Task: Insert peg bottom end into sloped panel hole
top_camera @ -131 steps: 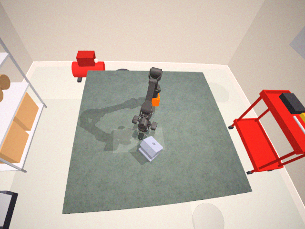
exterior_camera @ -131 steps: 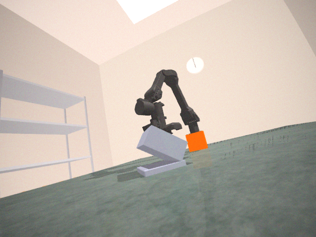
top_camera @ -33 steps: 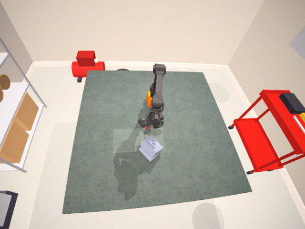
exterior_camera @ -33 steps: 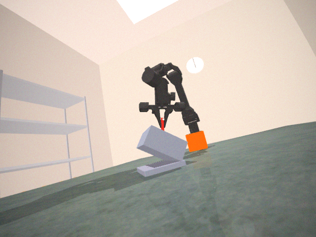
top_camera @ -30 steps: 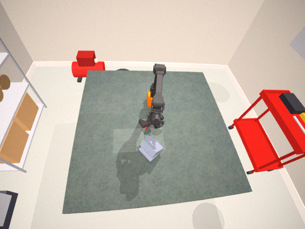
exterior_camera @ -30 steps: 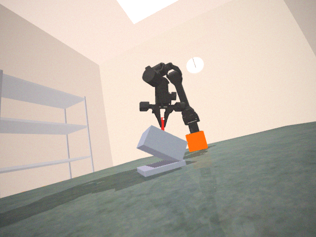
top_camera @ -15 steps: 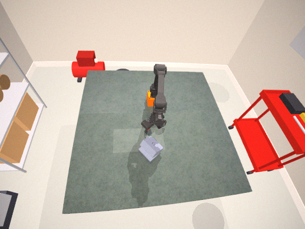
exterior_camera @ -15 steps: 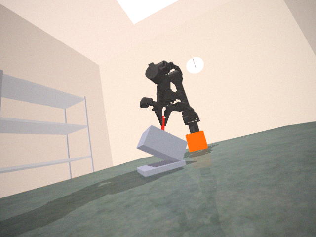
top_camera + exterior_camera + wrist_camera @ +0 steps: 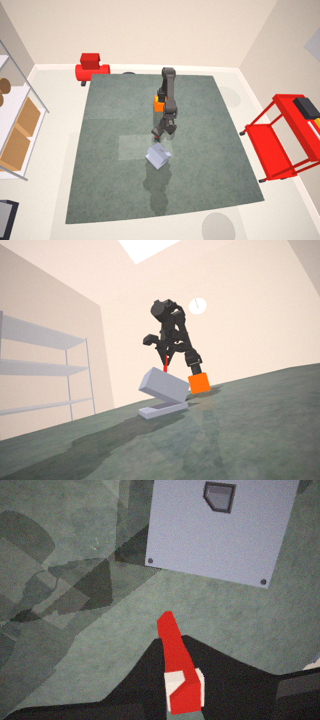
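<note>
The grey sloped panel lies 11 cm ahead of my gripper tip, 3 cm to the left of it and 8 cm below it. Round my gripper tip: red peg 2 cm above.
</note>
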